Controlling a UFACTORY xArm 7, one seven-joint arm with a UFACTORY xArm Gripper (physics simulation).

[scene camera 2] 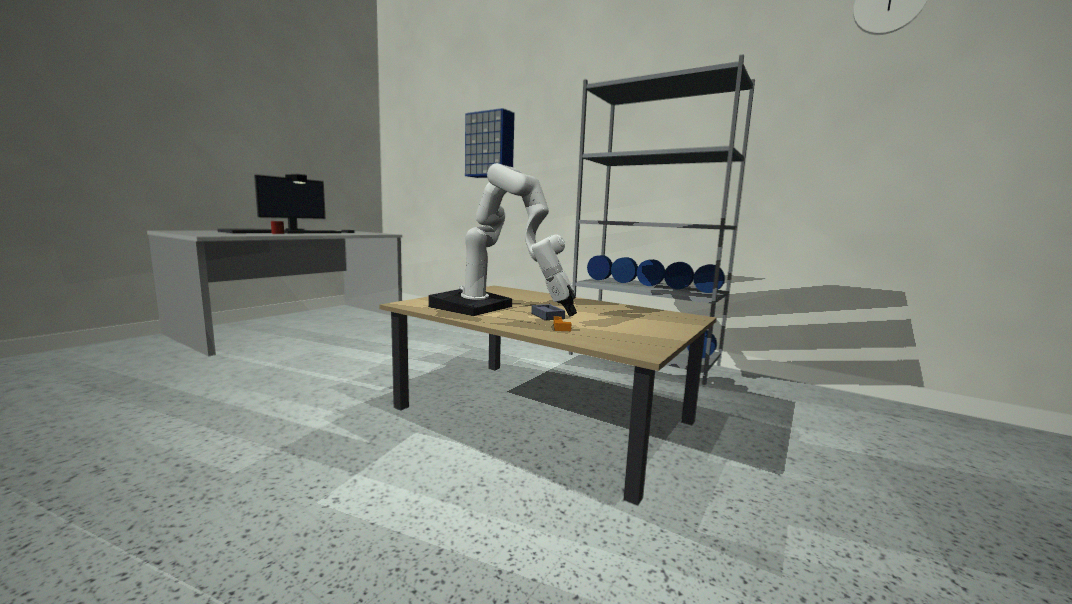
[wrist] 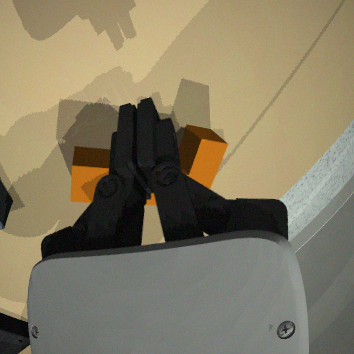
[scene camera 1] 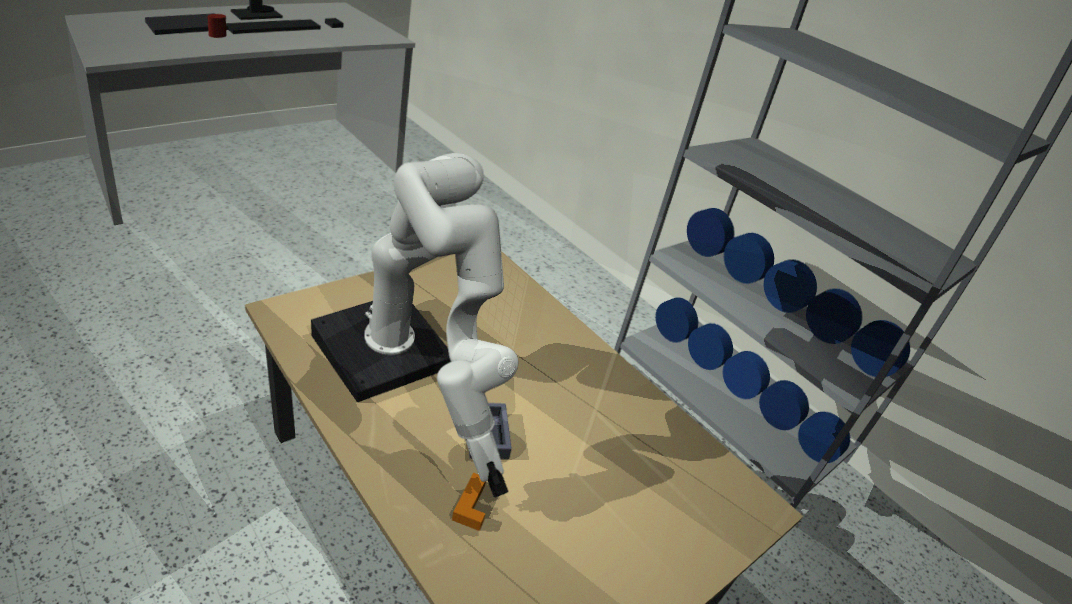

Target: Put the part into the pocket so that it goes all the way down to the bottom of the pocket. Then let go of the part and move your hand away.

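Frame: origin at the arm's base, x ahead, y left, z up, level; millimetres.
Seen in the pictures: gripper, between the fingertips: [scene camera 2: 573,314] [wrist: 144,118] [scene camera 1: 500,492]; arm's base, origin of its link: [scene camera 2: 475,296] [scene camera 1: 389,337].
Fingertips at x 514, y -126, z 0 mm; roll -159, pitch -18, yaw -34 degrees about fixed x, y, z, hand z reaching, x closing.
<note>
Offsets run from my fingertips to a thing's middle. "*": to the spot under its first point. Level surfaces: height alone.
The part, an orange L-shaped block @(31 mm back, 33 mm right, 32 mm down) [scene camera 1: 466,513] [scene camera 2: 562,326] [wrist: 208,156], lies on the wooden table. In the wrist view its middle is hidden behind the fingers, and an arm of it shows on each side. My black gripper [scene camera 1: 498,490] [scene camera 2: 571,312] [wrist: 144,118] is shut with nothing between its fingers. It is tilted and hangs low beside the part, on its right in scene camera 1. The pocket, a blue-grey open tray @(* 79 mm back, 104 mm left, 28 mm down) [scene camera 1: 505,453] [scene camera 2: 552,315], stands on the table behind the gripper, nearer the arm's base. It is partly hidden by the wrist in scene camera 1.
The wooden table @(47 mm down) [scene camera 1: 675,551] carries the arm's black base plate [scene camera 1: 337,356] [scene camera 2: 450,303] at its far end. A metal shelf rack [scene camera 1: 885,88] [scene camera 2: 667,84] with blue discs stands beyond the table's right side. A grey desk [scene camera 1: 150,58] stands farther back.
</note>
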